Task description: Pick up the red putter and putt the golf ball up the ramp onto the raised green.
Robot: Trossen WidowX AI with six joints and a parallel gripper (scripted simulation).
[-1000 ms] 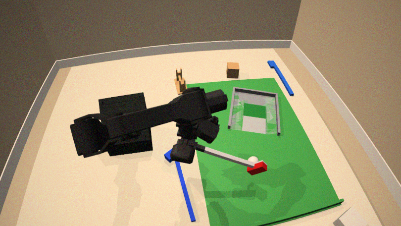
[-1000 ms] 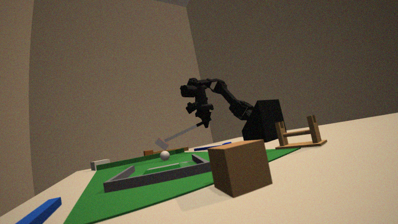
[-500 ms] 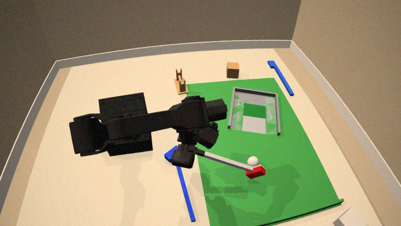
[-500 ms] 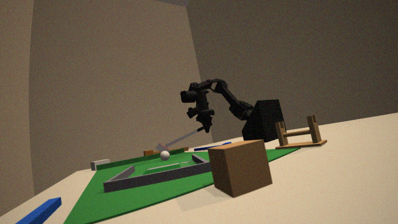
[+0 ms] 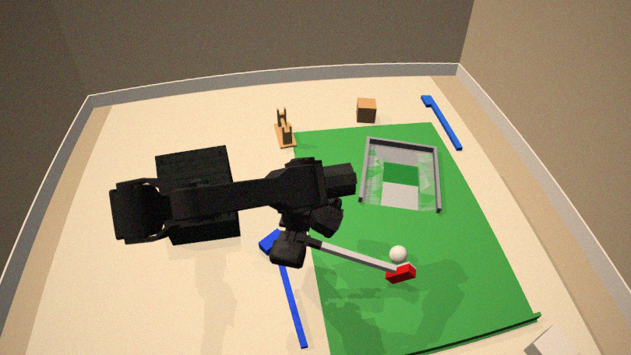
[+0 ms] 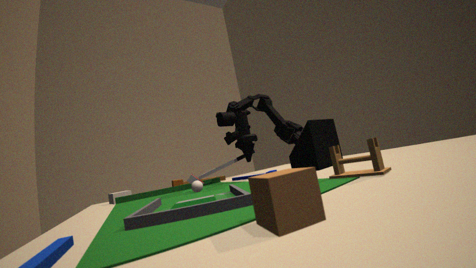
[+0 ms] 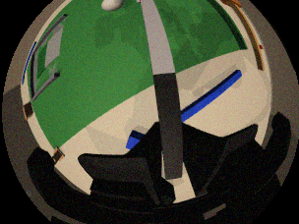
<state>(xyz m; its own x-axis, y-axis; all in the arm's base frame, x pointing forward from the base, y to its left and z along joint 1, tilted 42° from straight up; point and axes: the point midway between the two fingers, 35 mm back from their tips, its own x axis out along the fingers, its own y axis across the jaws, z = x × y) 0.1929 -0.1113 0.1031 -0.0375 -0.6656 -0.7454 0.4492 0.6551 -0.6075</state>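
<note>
The blue putter is 6 cm below my gripper tip, 5 cm to the right of it and 4 cm behind it. Also, from my gripper tip: wooden stand 46 cm to the left, 6 cm ahead, 4 cm below; green mat 28 cm ahead, 8 cm below, 7 cm to the left; white golf ball 22 cm ahead, 5 cm to the right, 5 cm below.
</note>
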